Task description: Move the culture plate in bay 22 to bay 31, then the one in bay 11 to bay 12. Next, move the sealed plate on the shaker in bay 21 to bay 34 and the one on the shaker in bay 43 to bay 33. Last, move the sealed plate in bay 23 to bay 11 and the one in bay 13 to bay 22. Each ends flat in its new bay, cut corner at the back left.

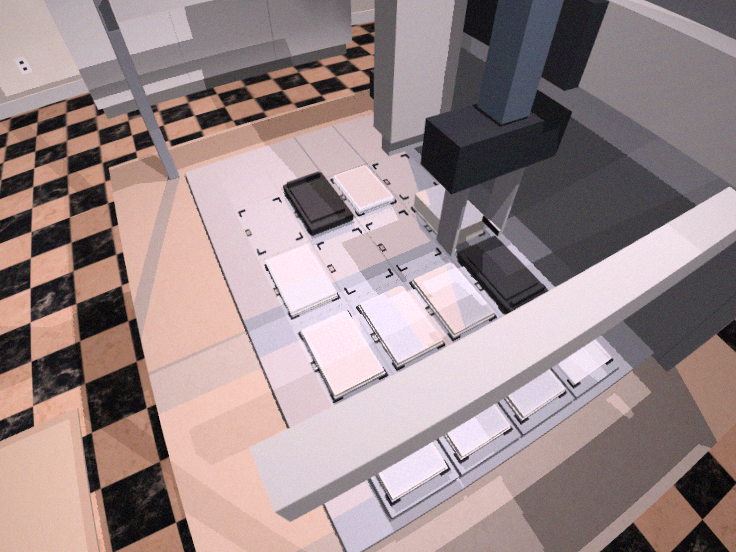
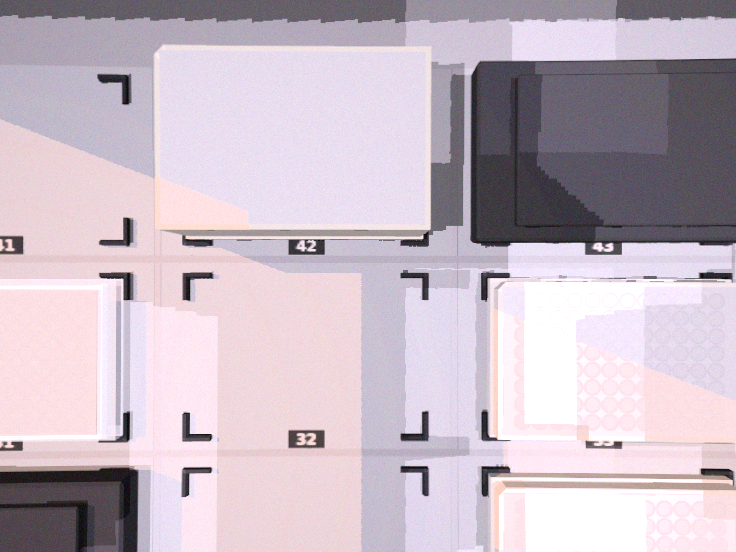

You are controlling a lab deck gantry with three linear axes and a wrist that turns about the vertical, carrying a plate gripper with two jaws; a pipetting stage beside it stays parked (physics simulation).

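Seen in the pictures: gripper, fingertip midpoint: (image 1: 469,236); robot's base at its link origin: (image 1: 240,213).
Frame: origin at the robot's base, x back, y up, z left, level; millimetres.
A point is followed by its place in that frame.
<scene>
My gripper (image 1: 474,243) @(x -392, y 160, z 257 mm) hangs with its jaws apart and empty beside the tall box, high above the deck. The culture plates lie in bay 31 (image 1: 363,187) @(x -71, y 14, z 255 mm) (image 2: 47,362) @(x -97, y 14, z 257 mm) and bay 12 (image 1: 301,279) @(x -235, y 14, z 43 mm). A sealed plate (image 1: 453,300) @(x -401, y 14, z 251 mm) (image 2: 612,362) @(x -389, y 14, z 256 mm) lies flat in bay 33, cut corner at the back left. Another sealed plate (image 1: 535,393) @(x -600, y 29, z 253 mm) lies in bay 34, partly behind the beam. The sealed plate of bay 23 (image 1: 401,325) @(x -400, y 14, z 148 mm) (image 2: 594,516) @(x -379, y 14, z 177 mm) and that of bay 13 (image 1: 343,353) @(x -400, y 14, z 43 mm) lie in their bays. The black shakers in bay 21 (image 1: 318,202) @(x -77, y 24, z 148 mm) (image 2: 107,493) @(x -131, y 19, z 192 mm) and bay 43 (image 1: 505,273) @(x -404, y 24, z 362 mm) (image 2: 600,130) @(x -377, y 24, z 373 mm) are bare.
A tall white box (image 1: 429,209) @(x -216, y 40, z 323 mm) (image 2: 291,136) @(x -227, y 42, z 365 mm) stands in bay 42, beside the bay 43 shaker. White plates stand in bays 14 (image 1: 413,471) @(x -602, y 29, z 42 mm), 24 (image 1: 478,430) @(x -601, y 29, z 148 mm) and 44 (image 1: 585,360) @(x -600, y 22, z 364 mm). The gantry beam (image 1: 499,350) @(x -621, y 400, z 42 mm) crosses the front. The parked pipetting stage (image 1: 416,65) stands behind.
</scene>
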